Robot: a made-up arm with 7 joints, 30 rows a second.
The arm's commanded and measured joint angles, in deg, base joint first. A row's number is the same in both.
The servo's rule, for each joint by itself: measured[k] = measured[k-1] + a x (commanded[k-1-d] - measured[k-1]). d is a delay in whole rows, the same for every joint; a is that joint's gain. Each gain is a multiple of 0.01, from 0.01 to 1. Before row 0 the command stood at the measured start. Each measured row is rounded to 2 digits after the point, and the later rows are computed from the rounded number. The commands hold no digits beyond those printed.
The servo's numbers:
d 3
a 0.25 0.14 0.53 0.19 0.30 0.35 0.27
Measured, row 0: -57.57, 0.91, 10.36, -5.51, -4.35, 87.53, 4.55
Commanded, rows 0 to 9: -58.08, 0.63, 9.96, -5.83, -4.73, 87.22, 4.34; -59.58, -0.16, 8.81, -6.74, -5.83, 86.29, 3.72; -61.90, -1.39, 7.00, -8.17, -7.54, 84.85, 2.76; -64.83, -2.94, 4.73, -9.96, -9.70, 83.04, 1.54; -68.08, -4.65, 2.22, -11.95, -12.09, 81.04, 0.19; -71.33, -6.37, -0.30, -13.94, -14.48, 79.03, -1.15; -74.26, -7.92, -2.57, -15.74, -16.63, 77.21, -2.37; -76.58, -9.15, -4.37, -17.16, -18.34, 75.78, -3.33; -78.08, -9.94, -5.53, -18.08, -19.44, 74.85, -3.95; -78.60, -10.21, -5.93, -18.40, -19.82, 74.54, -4.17
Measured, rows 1 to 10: -57.57, 0.91, 10.36, -5.51, -4.35, 87.53, 4.55; -57.57, 0.91, 10.36, -5.51, -4.35, 87.53, 4.55; -57.57, 0.91, 10.36, -5.51, -4.35, 87.53, 4.55; -57.70, 0.87, 10.15, -5.57, -4.46, 87.42, 4.49; -58.17, 0.73, 9.44, -5.79, -4.87, 87.02, 4.28; -59.10, 0.43, 8.15, -6.24, -5.67, 86.26, 3.87; -60.53, -0.04, 6.34, -6.95, -6.88, 85.13, 3.24; -62.42, -0.69, 4.16, -7.90, -8.44, 83.70, 2.42; -64.65, -1.49, 1.80, -9.05, -10.25, 82.07, 1.46; -67.05, -2.39, -0.52, -10.32, -12.16, 80.37, 0.43
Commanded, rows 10 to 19: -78.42, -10.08, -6.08, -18.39, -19.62, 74.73, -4.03; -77.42, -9.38, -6.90, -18.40, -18.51, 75.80, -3.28; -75.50, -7.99, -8.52, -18.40, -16.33, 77.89, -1.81; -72.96, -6.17, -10.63, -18.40, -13.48, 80.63, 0.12; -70.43, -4.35, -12.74, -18.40, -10.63, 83.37, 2.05; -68.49, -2.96, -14.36, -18.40, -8.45, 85.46, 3.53; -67.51, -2.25, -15.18, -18.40, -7.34, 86.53, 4.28; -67.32, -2.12, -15.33, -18.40, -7.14, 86.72, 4.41; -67.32, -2.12, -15.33, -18.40, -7.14, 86.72, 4.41; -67.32, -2.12, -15.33, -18.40, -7.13, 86.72, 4.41
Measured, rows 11 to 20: -69.43, -3.34, -2.56, -11.62, -14.01, 78.76, -0.59; -71.59, -4.26, -4.13, -12.85, -15.64, 77.39, -1.50; -73.34, -5.09, -5.08, -13.90, -16.89, 76.39, -2.22; -74.61, -5.79, -5.61, -14.75, -17.71, 75.81, -2.71; -75.31, -6.29, -6.29, -15.44, -17.95, 75.81, -2.86; -75.36, -6.53, -7.47, -16.00, -17.46, 76.54, -2.58; -74.76, -6.48, -9.14, -16.46, -16.27, 77.97, -1.85; -73.68, -6.18, -11.05, -16.83, -14.58, 79.86, -0.80; -72.38, -5.73, -12.80, -17.13, -12.74, 81.82, 0.37; -71.16, -5.24, -14.06, -17.37, -11.12, 83.47, 1.43
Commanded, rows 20 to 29: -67.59, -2.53, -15.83, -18.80, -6.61, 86.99, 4.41; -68.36, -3.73, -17.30, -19.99, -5.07, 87.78, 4.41; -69.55, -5.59, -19.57, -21.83, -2.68, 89.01, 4.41; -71.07, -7.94, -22.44, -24.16, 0.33, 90.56, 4.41; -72.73, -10.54, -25.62, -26.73, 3.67, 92.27, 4.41; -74.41, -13.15, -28.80, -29.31, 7.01, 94.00, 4.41; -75.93, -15.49, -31.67, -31.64, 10.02, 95.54, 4.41; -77.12, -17.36, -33.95, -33.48, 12.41, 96.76, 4.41; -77.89, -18.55, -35.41, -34.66, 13.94, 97.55, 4.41; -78.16, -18.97, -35.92, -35.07, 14.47, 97.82, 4.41
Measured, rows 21 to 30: -70.20, -4.80, -14.73, -17.57, -9.93, 84.61, 2.23; -69.48, -4.42, -15.05, -17.73, -9.09, 85.35, 2.82; -68.94, -4.10, -15.20, -17.86, -8.50, 85.83, 3.25; -68.60, -3.88, -15.53, -18.04, -7.93, 86.24, 3.56; -68.54, -3.86, -16.47, -18.41, -7.07, 86.78, 3.79; -68.79, -4.10, -18.11, -19.06, -5.75, 87.56, 3.96; -69.36, -4.64, -20.40, -20.03, -3.93, 88.61, 4.08; -70.20, -5.47, -23.17, -21.30, -1.65, 89.89, 4.17; -71.25, -6.55, -26.15, -22.82, 0.95, 91.33, 4.23; -72.42, -7.80, -29.08, -24.50, 3.67, 92.80, 4.28
